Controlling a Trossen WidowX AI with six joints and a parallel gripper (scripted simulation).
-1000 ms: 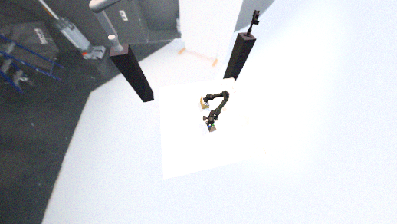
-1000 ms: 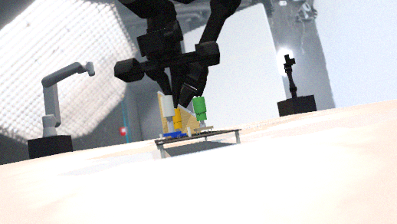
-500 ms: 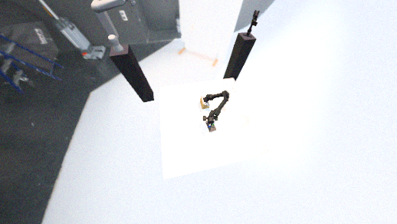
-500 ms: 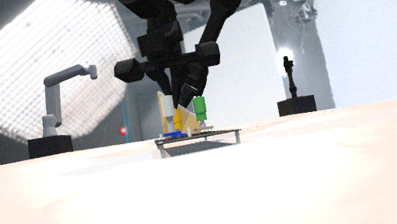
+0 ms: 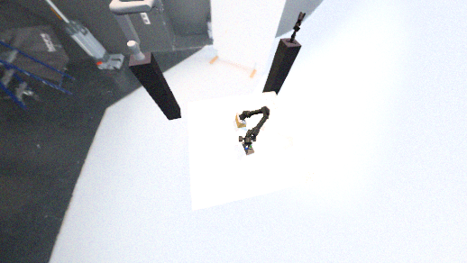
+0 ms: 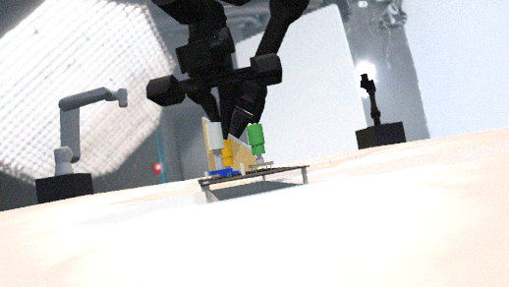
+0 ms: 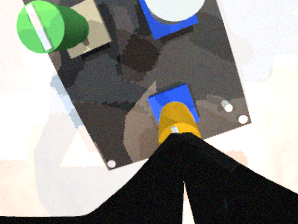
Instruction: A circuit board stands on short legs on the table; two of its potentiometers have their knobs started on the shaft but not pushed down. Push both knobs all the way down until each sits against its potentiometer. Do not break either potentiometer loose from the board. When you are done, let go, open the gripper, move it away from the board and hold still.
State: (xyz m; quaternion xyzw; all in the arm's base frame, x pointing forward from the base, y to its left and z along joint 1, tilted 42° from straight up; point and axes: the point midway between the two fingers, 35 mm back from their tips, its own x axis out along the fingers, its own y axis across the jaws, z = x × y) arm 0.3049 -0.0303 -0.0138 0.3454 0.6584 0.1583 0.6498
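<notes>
Right now the yellow knob is 1 cm below my gripper tip. From my gripper tip the other things lie so: green knob 6 cm ahead, 3 cm to the left, 1 cm below.
</notes>
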